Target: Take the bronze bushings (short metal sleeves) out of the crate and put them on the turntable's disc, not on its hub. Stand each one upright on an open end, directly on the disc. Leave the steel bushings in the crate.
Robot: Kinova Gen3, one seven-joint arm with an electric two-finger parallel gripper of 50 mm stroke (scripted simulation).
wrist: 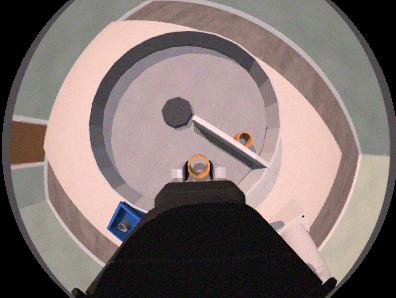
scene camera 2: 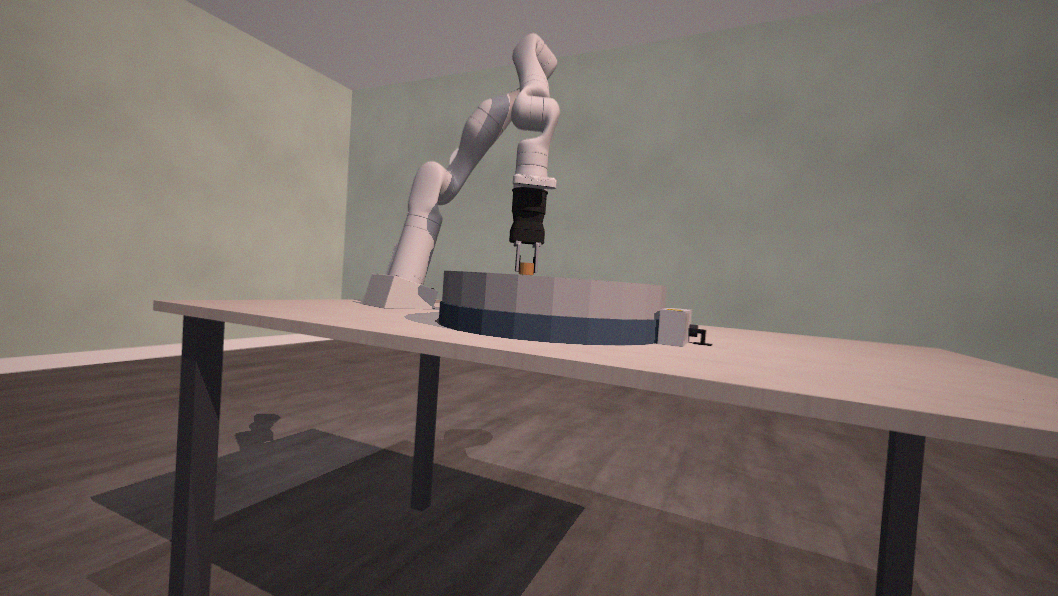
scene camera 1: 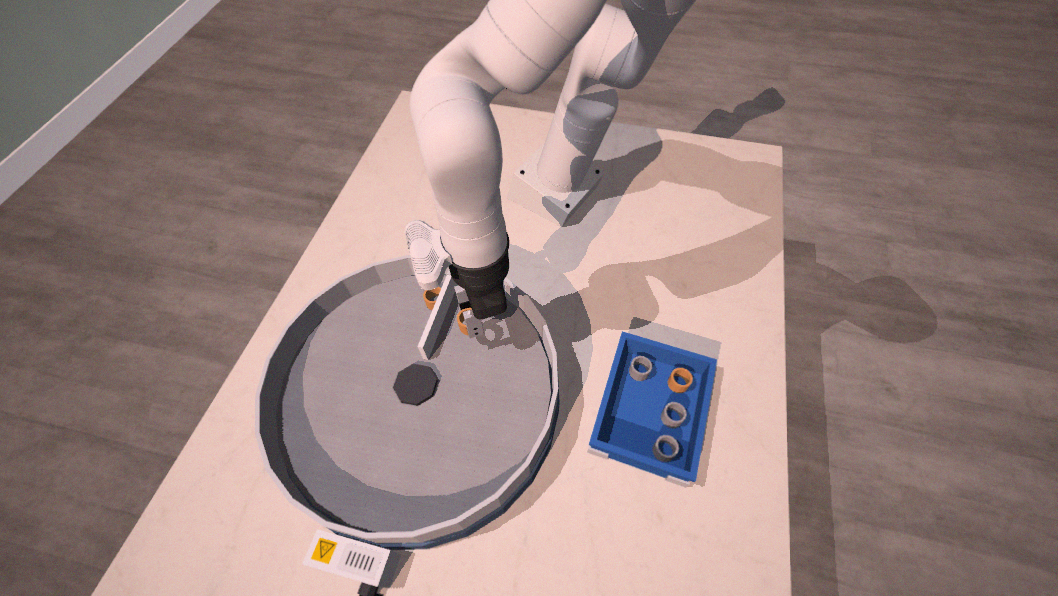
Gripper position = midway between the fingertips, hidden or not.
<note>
I see my gripper point(scene camera 1: 472, 323), a turntable disc point(scene camera 1: 380, 439) and a blue crate point(scene camera 1: 629, 416).
My gripper also shows in the wrist view point(wrist: 198, 167) and in scene camera 2 point(scene camera 2: 525, 272). The turntable disc shows as well in the wrist view point(wrist: 148, 130). The blue crate is seen too in the wrist view point(wrist: 120, 214).
</note>
